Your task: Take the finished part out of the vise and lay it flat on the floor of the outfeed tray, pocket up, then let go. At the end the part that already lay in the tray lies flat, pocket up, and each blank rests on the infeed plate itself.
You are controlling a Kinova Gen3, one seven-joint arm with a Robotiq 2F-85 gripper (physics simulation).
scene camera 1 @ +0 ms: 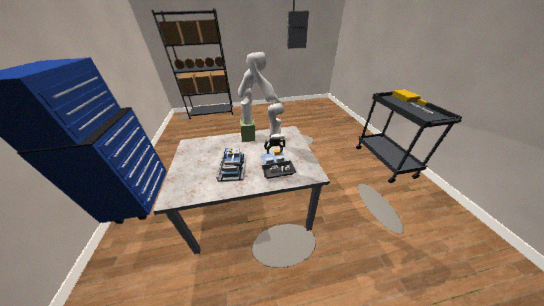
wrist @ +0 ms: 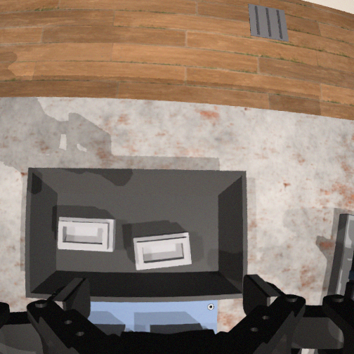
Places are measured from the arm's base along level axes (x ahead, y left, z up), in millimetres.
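Where they show: gripper, between the fingertips: (scene camera 1: 274, 152); arm's base, origin of its link: (scene camera 1: 247, 122).
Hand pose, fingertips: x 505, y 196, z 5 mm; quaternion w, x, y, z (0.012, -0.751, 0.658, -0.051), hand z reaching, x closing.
Observation:
Things, the pixels of their top centre, and the offset from my fingertips. "spot": a spot on its surface instead. Level surfaces: height alone.
- dark outfeed tray, a spot on its surface: (scene camera 1: 280, 175) spot: dy +30, dx +85, dz -148 mm
- infeed plate, centre of its top: (scene camera 1: 273, 158) dy +7, dx -146, dz -174 mm
- vise, centre of its top: (scene camera 1: 231, 158) dy -329, dx -89, dz -82 mm
- stone-topped table, height of its surface: dz -181 mm
- small yellow thing, centre of its top: (scene camera 1: 277, 150) dy +46, dx -201, dz -138 mm
My gripper (scene camera 1: 275, 150) (wrist: 166, 294) is open and empty, raised behind the outfeed tray, over the blue infeed plate. The dark outfeed tray (scene camera 1: 280, 175) (wrist: 232, 225) holds two light grey parts side by side. The left part (wrist: 86, 234) and the right part (wrist: 162, 251) lie flat on its floor, pockets up, apart from each other; the right one is slightly turned. The infeed plate (scene camera 1: 266, 156) (wrist: 205, 317) is right behind the tray. Light blocks on it are small in the scene view; how they rest cannot be told. The vise (scene camera 1: 231, 162) stands left of the tray in the scene view.
The stone-topped table (scene camera 1: 197, 172) (wrist: 285, 165) carries the vise, plate and tray. A small yellow thing (scene camera 1: 276, 151) shows beneath the gripper. A blue tool cabinet (scene camera 1: 75, 125) stands left, a black cart (scene camera 1: 395, 154) right, and a shelf rack (scene camera 1: 223, 65) at the back wall.

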